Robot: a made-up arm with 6 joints.
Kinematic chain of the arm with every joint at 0, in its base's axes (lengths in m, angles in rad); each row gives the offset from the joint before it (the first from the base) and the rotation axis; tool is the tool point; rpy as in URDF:
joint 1: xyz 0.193 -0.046 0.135 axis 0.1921 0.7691 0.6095
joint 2: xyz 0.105 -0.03 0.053 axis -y
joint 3: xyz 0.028 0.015 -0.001 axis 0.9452 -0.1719 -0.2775
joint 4: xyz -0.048 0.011 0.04 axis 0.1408 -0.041 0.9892
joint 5: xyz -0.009 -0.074 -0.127 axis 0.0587 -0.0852 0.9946
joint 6: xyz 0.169 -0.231 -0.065 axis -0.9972 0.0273 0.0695
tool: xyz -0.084 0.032 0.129 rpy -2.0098 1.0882 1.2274
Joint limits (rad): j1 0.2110..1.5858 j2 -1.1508..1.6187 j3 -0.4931..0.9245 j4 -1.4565..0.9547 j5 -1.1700..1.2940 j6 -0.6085..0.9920
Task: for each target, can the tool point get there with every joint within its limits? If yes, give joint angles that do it. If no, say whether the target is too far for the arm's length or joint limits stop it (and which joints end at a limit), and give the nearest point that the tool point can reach.
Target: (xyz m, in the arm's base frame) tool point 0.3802 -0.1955 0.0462
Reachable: yes | joints 0.6293 0.8486 -0.0829 -0.4855 0.2447 0.7350
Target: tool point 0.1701 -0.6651 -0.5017
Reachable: no: too far | nearest point 0.2296 -0.2644 -0.1392 | short by 0.544 m
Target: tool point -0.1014 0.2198 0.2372
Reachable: no: joint limits stop it (at a limit: joint 1, joint 4, joint 5, joint 6) | nearest point -0.0145 0.1219 0.2215 | short by 0.132 m
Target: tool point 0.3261 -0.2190 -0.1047
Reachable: yes | joints 1.3011 0.4141 0.1957 0.2015 -0.7075 -0.3301
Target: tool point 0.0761 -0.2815 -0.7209
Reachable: no: too far | nearest point 0.1617 -0.0996 -0.2496 | short by 0.512 m
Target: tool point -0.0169 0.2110 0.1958
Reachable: no: joint limits stop it (at a limit: joint 1, joint 4, joint 5, joint 6) | nearest point -0.0171 0.1232 0.1918 | short by 0.088 m
